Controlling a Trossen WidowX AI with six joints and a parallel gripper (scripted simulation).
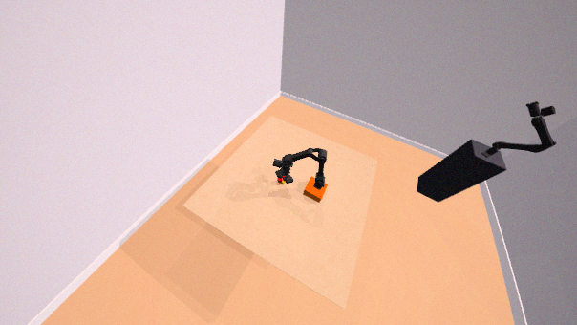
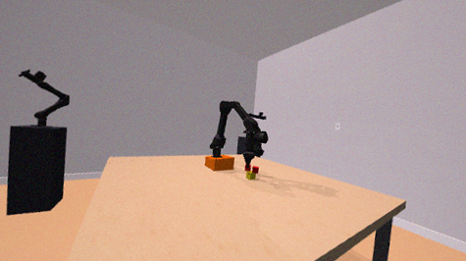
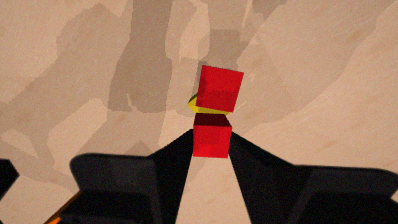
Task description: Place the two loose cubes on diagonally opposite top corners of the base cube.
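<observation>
Now: the yellow base cube 10 mm ahead of my gripper tip, 20 mm to the left of it and 40 mm below it.
</observation>
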